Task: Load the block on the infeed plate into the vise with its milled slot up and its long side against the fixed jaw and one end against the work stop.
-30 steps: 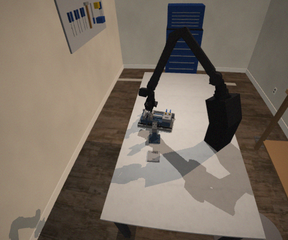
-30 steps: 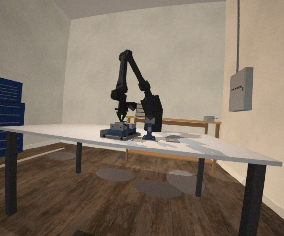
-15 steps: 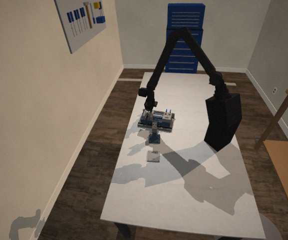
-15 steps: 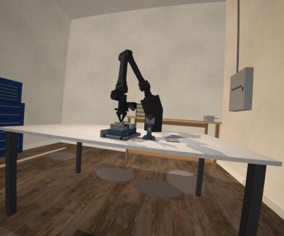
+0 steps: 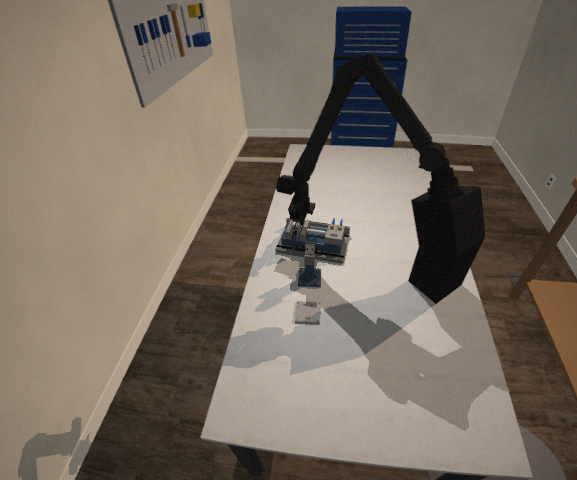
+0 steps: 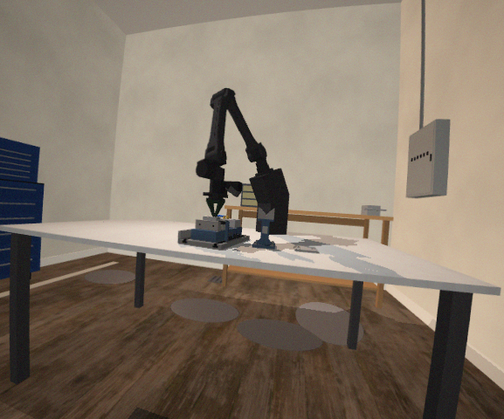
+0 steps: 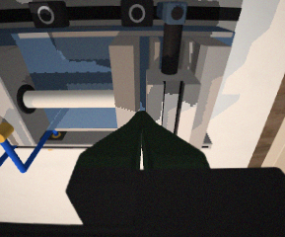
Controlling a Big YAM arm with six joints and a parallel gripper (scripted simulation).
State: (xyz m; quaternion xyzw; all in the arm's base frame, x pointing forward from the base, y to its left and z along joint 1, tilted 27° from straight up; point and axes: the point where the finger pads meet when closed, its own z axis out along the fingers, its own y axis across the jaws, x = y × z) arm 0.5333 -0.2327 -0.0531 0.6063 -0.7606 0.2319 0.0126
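The part is 2 cm ahead of my hand, 1 cm to the right of it and 1 cm below it. Also, from my hand: moving jaw (4 cm below, 1 cm to the left, 1 cm behind); then fixed jaw (5 cm ahead, 4 cm below, 1 cm to the right); then work stop rod (4 cm to the left, 3 cm ahead, 2 cm below).
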